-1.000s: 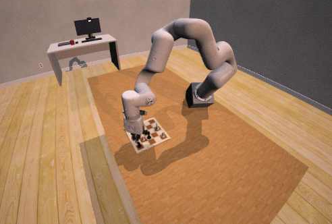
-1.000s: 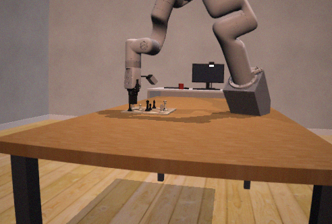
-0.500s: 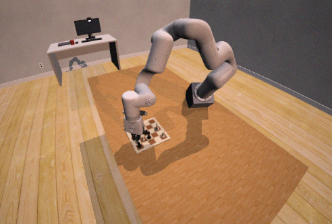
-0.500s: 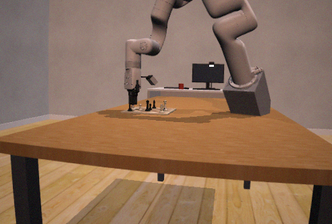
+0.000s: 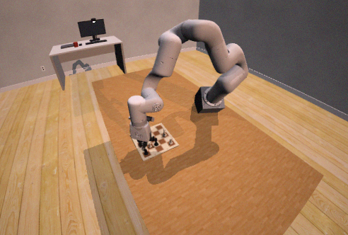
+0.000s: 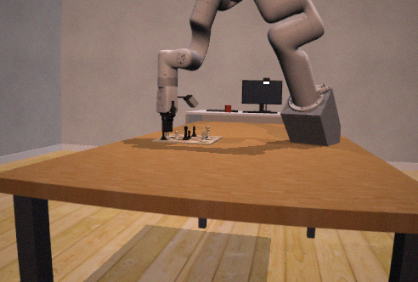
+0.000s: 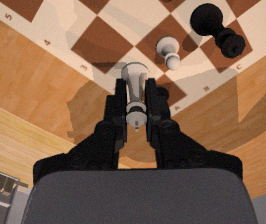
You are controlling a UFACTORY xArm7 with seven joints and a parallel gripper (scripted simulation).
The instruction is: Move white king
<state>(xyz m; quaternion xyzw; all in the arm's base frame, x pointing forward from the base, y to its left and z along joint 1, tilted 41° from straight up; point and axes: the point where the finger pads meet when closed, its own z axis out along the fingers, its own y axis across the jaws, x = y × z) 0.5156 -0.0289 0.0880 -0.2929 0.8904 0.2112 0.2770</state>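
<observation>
Now: hand 10 mm above the white king. From my hand the other things lie so: chessboard (80 mm behind, 40 mm to the right, 50 mm below); white pawn (40 mm behind, 30 mm below); black piece (30 mm to the left, 30 mm below).
</observation>
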